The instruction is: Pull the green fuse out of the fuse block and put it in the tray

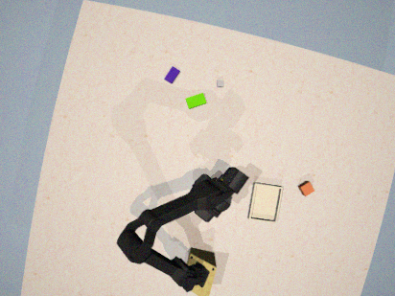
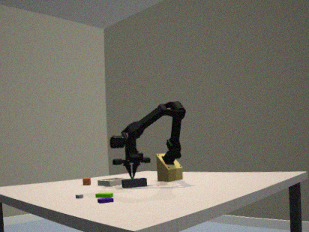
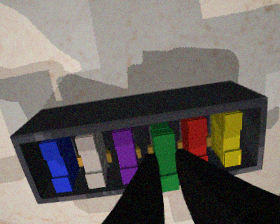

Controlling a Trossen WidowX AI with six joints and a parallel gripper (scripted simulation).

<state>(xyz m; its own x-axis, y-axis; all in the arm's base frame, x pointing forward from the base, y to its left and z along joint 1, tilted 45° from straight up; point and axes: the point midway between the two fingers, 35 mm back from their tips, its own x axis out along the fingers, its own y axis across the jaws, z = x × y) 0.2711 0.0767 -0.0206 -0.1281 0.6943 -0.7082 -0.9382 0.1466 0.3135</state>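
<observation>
Right now the red fuse is 2 cm ahead of my gripper tip, 1 cm to the right of it and 2 cm below it. The rest, counted from my gripper tip: green fuse (1 cm below); purple fuse (2 cm behind, 1 cm to the left, 2 cm below); yellow fuse (3 cm ahead, 1 cm to the right, 2 cm below).
</observation>
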